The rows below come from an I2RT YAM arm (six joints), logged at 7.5 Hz.
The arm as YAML. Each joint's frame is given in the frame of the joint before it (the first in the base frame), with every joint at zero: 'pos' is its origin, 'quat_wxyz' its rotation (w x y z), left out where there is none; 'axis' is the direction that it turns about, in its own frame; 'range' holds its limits. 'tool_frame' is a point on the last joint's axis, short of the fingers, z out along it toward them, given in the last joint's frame.
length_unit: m
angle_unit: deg
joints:
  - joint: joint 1
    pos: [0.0, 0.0, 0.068]
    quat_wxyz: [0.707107, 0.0, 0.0, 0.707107]
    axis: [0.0, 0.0, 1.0]
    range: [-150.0, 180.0]
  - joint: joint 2
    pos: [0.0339, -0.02, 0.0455]
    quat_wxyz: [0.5, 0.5, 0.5, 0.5]
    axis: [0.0, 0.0, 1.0]
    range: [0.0, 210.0]
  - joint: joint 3
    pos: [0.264, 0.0, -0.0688]
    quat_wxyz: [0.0, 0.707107, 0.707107, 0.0]
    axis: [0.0, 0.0, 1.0]
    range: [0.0, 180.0]
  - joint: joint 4
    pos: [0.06, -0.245, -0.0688]
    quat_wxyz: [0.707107, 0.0, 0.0, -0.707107]
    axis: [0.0, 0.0, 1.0]
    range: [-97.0, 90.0]
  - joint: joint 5
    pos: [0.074, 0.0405, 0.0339]
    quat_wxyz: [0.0, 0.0, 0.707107, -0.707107]
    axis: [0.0, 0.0, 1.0]
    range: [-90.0, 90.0]
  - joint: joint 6
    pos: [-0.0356, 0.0, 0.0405]
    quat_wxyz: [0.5, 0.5, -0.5, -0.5]
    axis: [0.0, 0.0, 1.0]
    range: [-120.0, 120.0]
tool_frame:
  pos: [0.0, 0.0, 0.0]
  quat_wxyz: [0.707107, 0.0, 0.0, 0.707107]
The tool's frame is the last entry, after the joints.
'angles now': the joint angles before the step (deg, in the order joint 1, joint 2, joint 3, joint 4, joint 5, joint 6). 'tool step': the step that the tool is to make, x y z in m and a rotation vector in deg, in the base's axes. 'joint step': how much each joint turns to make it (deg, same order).
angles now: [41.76 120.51 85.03 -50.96 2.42 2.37]
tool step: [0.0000 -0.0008 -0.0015 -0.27 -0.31 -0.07]
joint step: [-0.05 0.00 -0.38 0.43 0.41 -0.01]
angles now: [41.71 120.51 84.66 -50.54 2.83 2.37]
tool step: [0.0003 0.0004 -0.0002 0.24 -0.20 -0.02]
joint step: [0.01 0.00 -0.06 0.37 -0.04 0.03]
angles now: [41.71 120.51 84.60 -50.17 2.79 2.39]
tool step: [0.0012 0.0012 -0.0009 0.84 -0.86 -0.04]
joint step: [0.01 -0.03 -0.31 1.48 -0.05 0.05]
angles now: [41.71 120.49 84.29 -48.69 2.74 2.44]
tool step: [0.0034 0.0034 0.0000 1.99 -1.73 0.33]
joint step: [0.01 0.01 -0.12 2.76 -0.37 -0.28]
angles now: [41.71 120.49 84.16 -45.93 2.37 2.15]
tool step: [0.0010 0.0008 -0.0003 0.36 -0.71 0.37]
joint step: [0.00 0.00 -0.13 0.91 0.15 -0.39]
